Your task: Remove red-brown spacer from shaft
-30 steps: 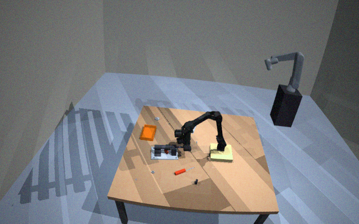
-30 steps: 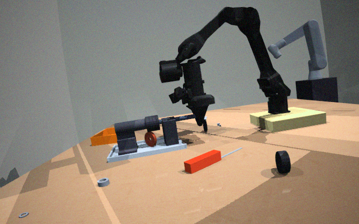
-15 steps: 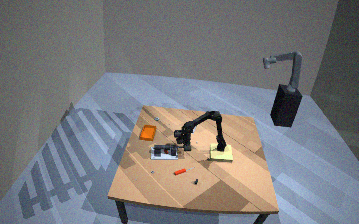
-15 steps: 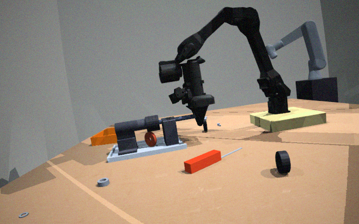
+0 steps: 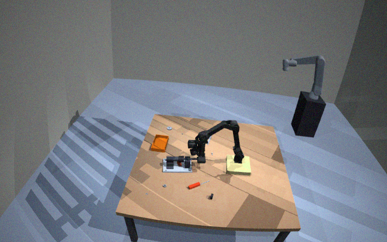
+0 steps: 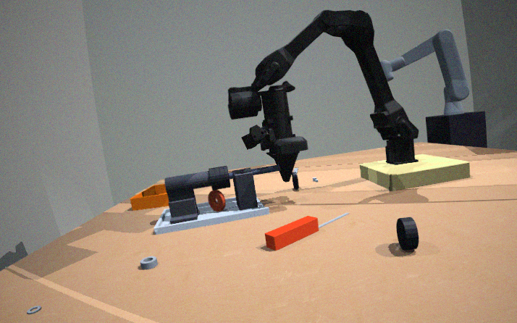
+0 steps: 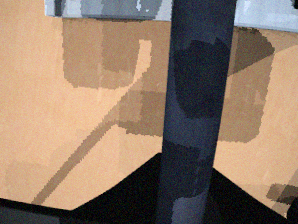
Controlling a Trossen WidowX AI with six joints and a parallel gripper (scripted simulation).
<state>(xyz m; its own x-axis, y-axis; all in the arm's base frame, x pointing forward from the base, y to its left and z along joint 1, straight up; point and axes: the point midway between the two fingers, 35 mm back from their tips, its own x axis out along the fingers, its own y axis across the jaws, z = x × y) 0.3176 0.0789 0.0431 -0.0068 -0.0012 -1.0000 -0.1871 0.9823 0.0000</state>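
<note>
Now: gripper tip 80 mm short of the shaft, 10 mm to the right of it and 30 mm below it. Round my gripper tip: orange tray: 370 mm ahead, 210 mm to the right, 40 mm below; red-brown spacer: 160 mm ahead, 30 mm to the left, 20 mm below; dark spacer: 150 mm ahead, 30 mm to the left, 30 mm above.
</note>
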